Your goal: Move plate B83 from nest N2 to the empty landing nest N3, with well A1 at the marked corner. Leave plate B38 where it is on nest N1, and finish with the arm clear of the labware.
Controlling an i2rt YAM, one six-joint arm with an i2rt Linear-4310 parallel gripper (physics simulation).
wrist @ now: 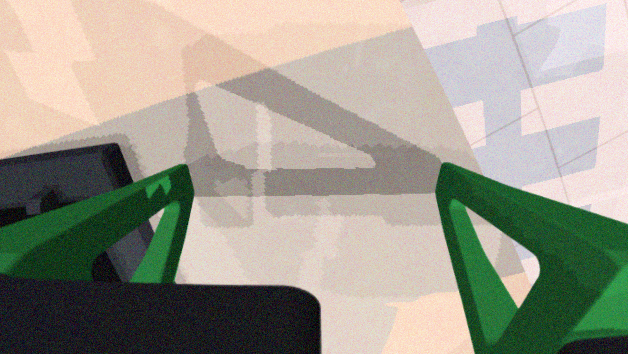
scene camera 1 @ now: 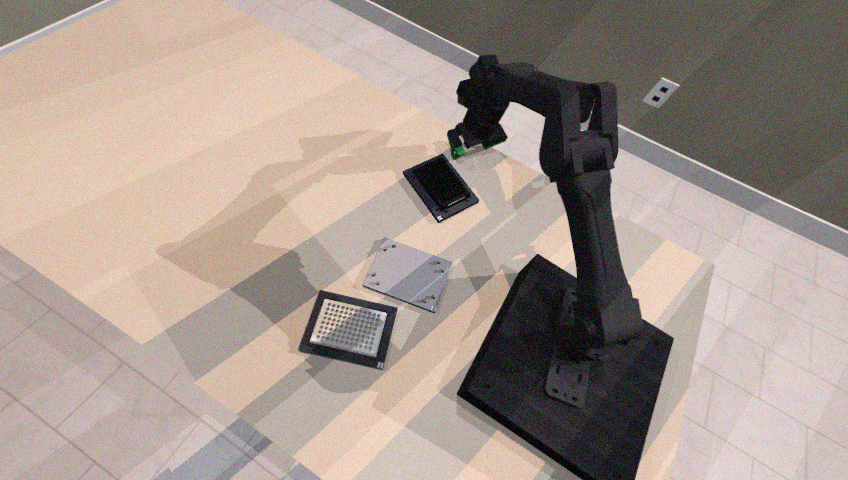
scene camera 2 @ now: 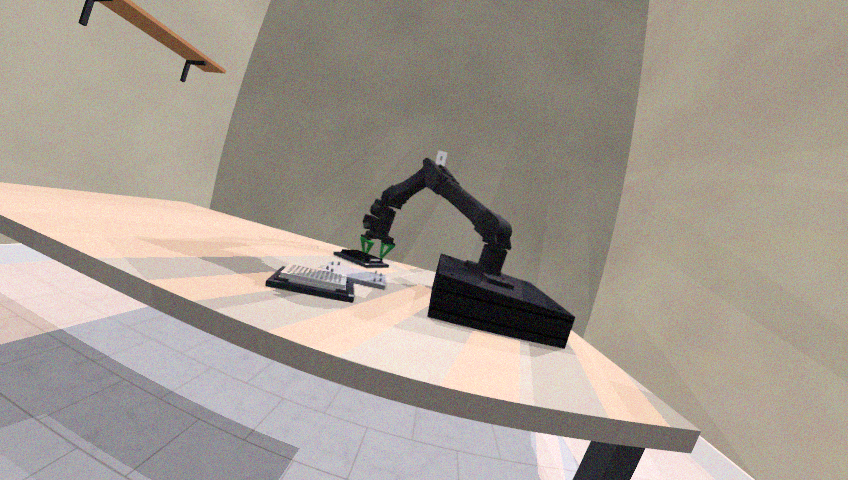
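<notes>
A black plate sits on a black nest at the back of the table. A white plate sits on another black nest at the front. I cannot read the labels to tell which plate is B83. The empty grey nest lies between them, with raised pegs near its corners. My gripper is open and empty, above the table beside the black plate's nest. In the wrist view its left finger overlaps that nest's corner.
The arm's black base block stands on the table, to the right of the nests in both scene views. A wooden wall shelf is high at upper left. The table's edge and floor show right of the gripper.
</notes>
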